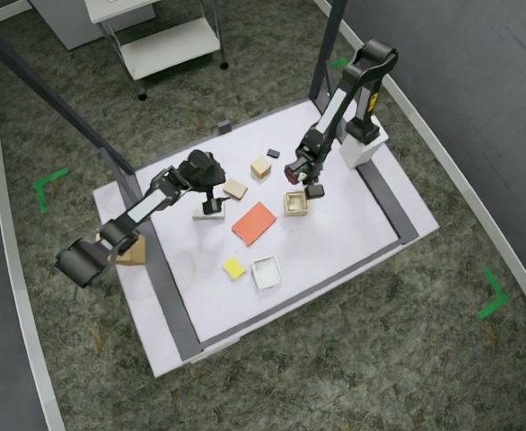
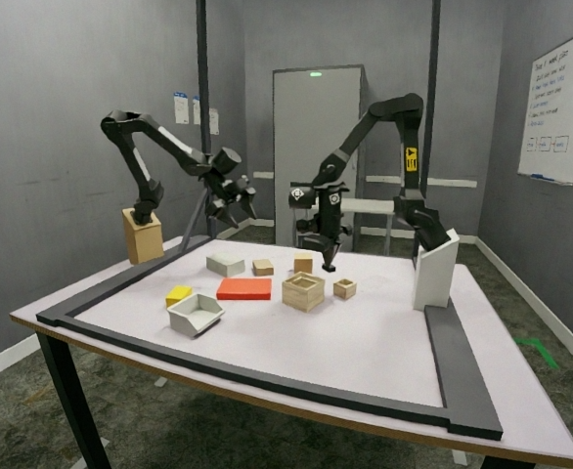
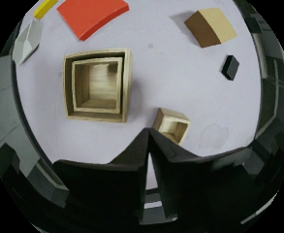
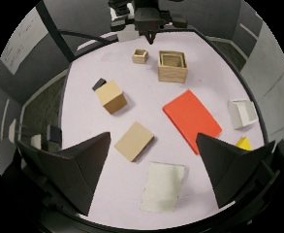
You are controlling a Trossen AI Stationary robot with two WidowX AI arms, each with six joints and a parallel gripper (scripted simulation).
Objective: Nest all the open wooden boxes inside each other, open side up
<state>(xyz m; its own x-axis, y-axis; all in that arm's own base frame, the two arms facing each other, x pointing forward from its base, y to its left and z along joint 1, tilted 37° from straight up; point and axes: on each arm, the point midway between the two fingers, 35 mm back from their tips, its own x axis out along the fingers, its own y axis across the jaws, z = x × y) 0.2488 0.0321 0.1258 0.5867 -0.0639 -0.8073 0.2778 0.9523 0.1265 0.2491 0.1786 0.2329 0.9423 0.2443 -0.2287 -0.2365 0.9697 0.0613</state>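
Now: the small wooden box 11 cm below my left hand, 5 cm to the left of it and 3 cm behind it. Round my left hand: biggest wooden box (11 cm below, 5 cm to the right, 5 cm ahead); tan cube (15 cm behind, 11 cm to the right, 10 cm below); mid-sized wooden box (11 cm below, 5 cm to the right, 5 cm ahead).
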